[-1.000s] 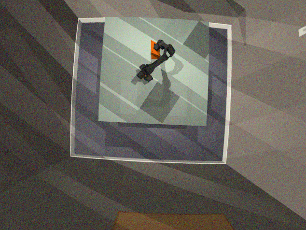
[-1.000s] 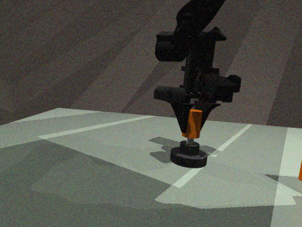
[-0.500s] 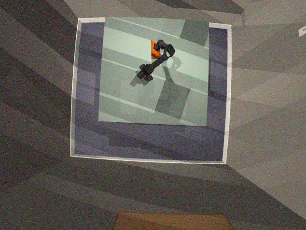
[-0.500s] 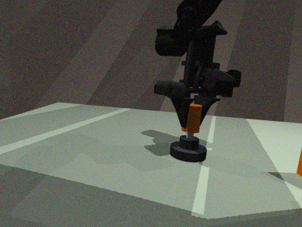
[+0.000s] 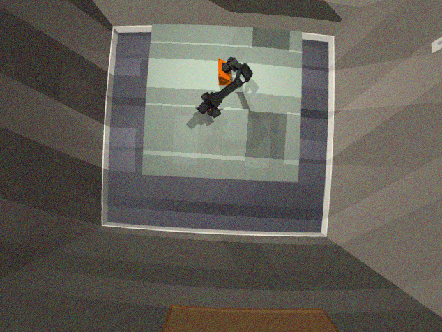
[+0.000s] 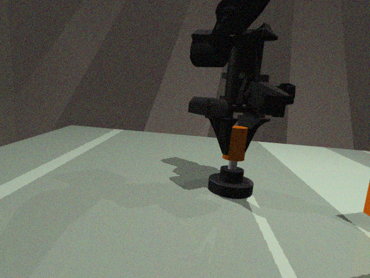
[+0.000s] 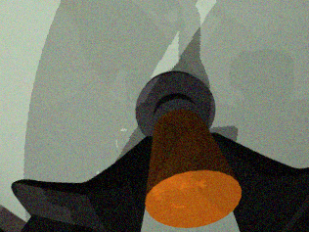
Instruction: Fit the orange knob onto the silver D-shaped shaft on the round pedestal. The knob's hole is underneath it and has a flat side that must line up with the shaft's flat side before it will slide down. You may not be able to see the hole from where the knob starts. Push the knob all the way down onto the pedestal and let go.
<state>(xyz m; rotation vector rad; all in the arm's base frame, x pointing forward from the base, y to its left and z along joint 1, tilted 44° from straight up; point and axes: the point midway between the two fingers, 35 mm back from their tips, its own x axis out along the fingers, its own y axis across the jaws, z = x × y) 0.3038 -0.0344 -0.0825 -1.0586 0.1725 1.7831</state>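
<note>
The round pedestal is 40 mm below my gripper tip. From my gripper tip the other things lie so: orange knob: 30 mm above.
</note>
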